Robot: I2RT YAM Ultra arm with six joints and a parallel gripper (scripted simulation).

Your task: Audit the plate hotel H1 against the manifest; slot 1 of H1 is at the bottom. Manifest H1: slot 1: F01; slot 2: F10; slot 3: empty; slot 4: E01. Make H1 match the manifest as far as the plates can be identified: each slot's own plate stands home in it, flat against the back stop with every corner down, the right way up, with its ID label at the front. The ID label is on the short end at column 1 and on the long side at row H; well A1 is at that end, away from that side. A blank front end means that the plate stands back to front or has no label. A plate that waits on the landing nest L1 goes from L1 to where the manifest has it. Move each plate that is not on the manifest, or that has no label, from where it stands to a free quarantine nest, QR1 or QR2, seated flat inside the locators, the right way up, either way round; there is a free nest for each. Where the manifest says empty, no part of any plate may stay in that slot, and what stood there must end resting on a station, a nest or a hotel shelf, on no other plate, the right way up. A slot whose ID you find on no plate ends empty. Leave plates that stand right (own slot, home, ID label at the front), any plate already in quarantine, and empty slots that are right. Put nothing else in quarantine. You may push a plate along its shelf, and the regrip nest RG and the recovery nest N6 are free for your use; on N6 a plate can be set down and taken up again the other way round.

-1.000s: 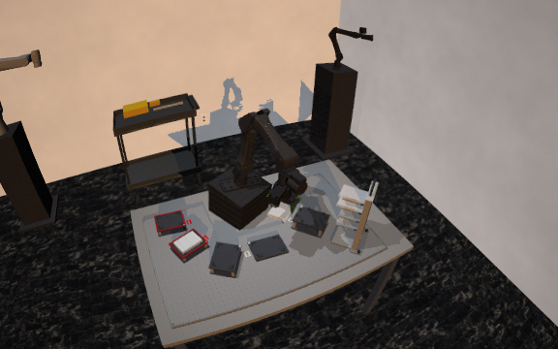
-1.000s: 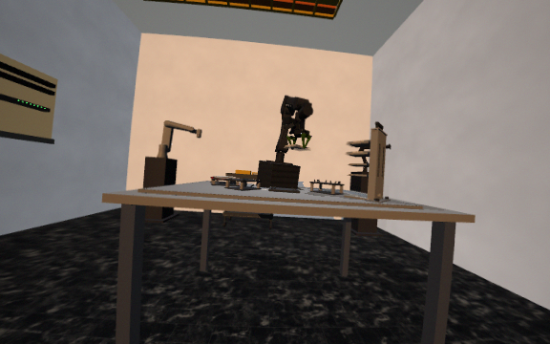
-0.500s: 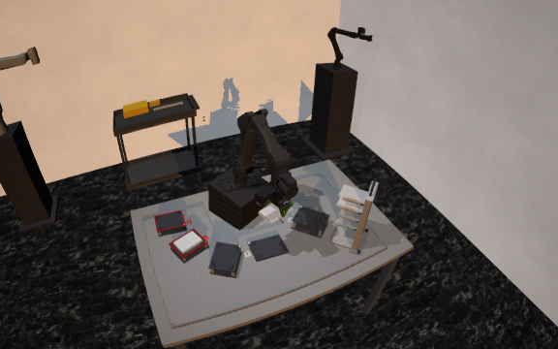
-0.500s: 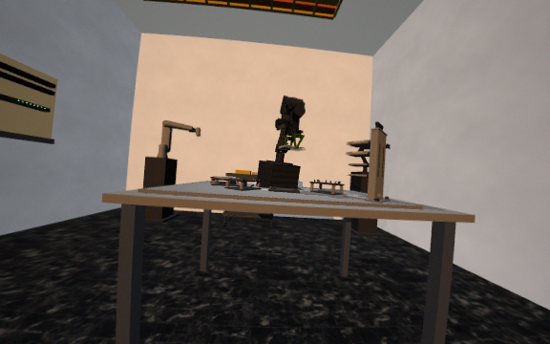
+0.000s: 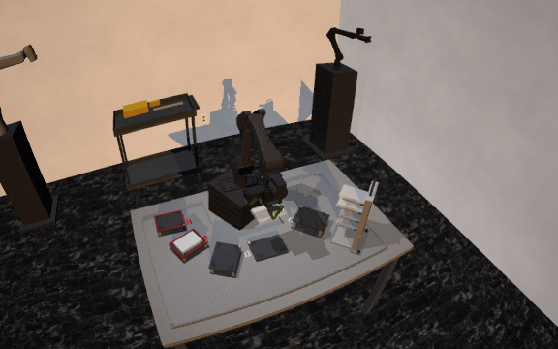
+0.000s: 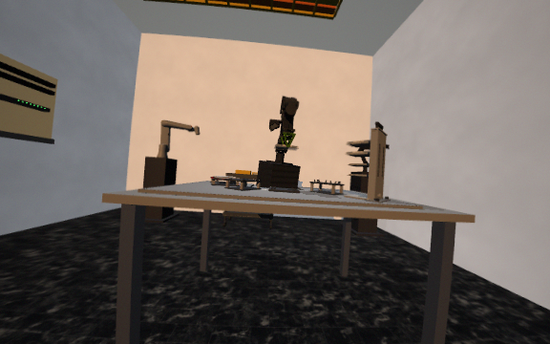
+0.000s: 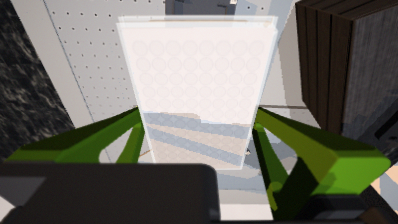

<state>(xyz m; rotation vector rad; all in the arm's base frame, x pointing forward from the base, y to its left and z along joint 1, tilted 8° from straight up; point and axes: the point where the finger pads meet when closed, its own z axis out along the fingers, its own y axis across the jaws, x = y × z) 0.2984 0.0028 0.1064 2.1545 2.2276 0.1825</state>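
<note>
Now: the N6 tag 240 mm below my hand, 110 mm to the right of it and 10 mm behind it. Round my hand: white plate (right at my hand); dark regrip nest (260 mm to the left, 190 mm below, 50 mm behind); RG tag (240 mm below, 200 mm to the left, 130 mm behind).
</note>
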